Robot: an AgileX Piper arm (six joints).
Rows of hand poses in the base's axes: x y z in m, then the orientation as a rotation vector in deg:
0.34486, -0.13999, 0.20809, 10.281, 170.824, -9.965
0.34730, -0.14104, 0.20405, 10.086, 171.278, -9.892
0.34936, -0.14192, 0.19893, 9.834, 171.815, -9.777
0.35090, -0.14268, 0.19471, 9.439, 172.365, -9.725
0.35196, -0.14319, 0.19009, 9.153, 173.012, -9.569
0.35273, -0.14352, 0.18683, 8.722, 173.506, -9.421
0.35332, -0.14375, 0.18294, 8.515, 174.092, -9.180
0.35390, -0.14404, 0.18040, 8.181, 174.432, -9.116
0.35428, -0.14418, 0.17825, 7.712, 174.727, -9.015
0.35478, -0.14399, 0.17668, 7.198, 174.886, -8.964
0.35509, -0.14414, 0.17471, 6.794, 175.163, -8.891
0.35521, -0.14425, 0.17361, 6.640, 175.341, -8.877
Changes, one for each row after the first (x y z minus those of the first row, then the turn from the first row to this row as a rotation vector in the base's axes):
0.00244, -0.00105, -0.00404, 0.081, 0.441, 0.126
0.00450, -0.00193, -0.00916, 0.194, 0.959, 0.291
0.00604, -0.00269, -0.01338, 0.259, 1.495, 0.545
0.00710, -0.00320, -0.01800, 0.407, 2.120, 0.729
0.00787, -0.00353, -0.02126, 0.527, 2.593, 1.010
0.00846, -0.00376, -0.02515, 0.727, 3.152, 1.145
0.00904, -0.00405, -0.02769, 0.783, 3.482, 1.359
0.00942, -0.00419, -0.02984, 0.851, 3.764, 1.663
0.00992, -0.00400, -0.03141, 0.872, 3.916, 1.997
0.01023, -0.00415, -0.03338, 0.924, 4.186, 2.256
0.01035, -0.00426, -0.03448, 0.942, 4.362, 2.352

